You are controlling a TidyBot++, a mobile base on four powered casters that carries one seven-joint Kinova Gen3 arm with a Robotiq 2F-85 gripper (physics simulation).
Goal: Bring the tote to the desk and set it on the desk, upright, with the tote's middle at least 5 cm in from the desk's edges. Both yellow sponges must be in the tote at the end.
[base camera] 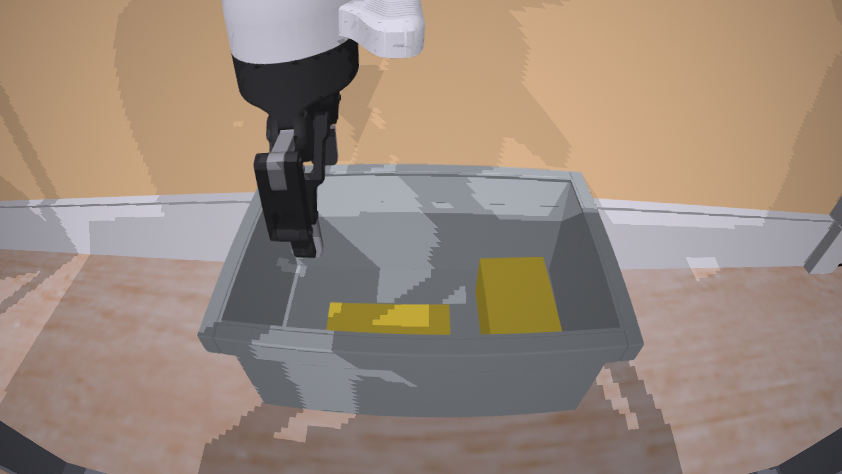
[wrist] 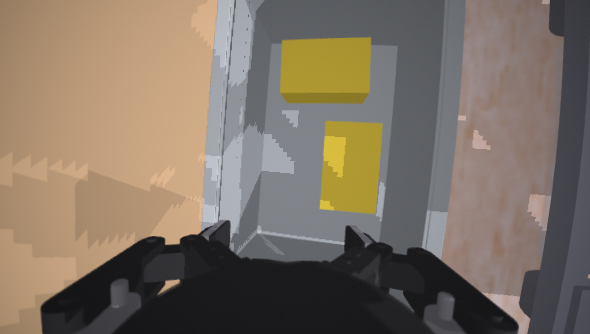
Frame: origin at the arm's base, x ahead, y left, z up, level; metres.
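Where they show: gripper, fingertip midpoint: (base camera: 317, 204) (wrist: 287, 236).
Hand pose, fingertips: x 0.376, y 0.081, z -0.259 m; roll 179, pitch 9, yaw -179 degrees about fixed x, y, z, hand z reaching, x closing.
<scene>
After its pixels a point has its place.
The grey tote (base camera: 424, 379) {x 0.269, y 0.000, z -0.329 m} (wrist: 451, 100) {x 0.262, y -0.028, z -0.276 m} stands upright on the floor, its long side along the wall. One yellow sponge (base camera: 518, 294) {x 0.365, y -0.082, z -0.348 m} (wrist: 325, 65) {x 0.360, y -0.083, z -0.348 m} is in the tote toward its right end in the base view, and looks the taller of the two. The other yellow sponge (base camera: 353, 318) {x 0.339, y 0.057, z -0.348 m} (wrist: 357, 175) {x 0.316, y 0.038, z -0.348 m} lies flatter, near the tote's front long wall. My gripper (base camera: 318, 206) {x 0.376, y 0.081, z -0.259 m} (wrist: 287, 236) {x 0.376, y 0.081, z -0.259 m} is open and empty over the tote's left end in the base view. In the wrist view one finger overlaps the wall-side long wall. The desk does not show in either view.
The tan wall (base camera: 695, 105) {x 0.452, y -0.261, z -0.187 m} (wrist: 100, 90) {x 0.456, y -0.003, z -0.187 m} with a white baseboard (base camera: 707, 241) {x 0.437, y -0.342, z -0.351 m} is close behind the tote. Wooden floor (base camera: 117, 353) {x 0.301, y 0.329, z -0.396 m} (wrist: 505, 200) {x 0.118, y 0.059, z -0.396 m} shows around it. The robot's dark base (wrist: 575, 150) {x 0.151, y 0.001, z -0.292 m} is at the right of the wrist view. A grey post (base camera: 829, 238) {x 0.424, y -0.569, z -0.332 m} stands at the base view's right edge.
</scene>
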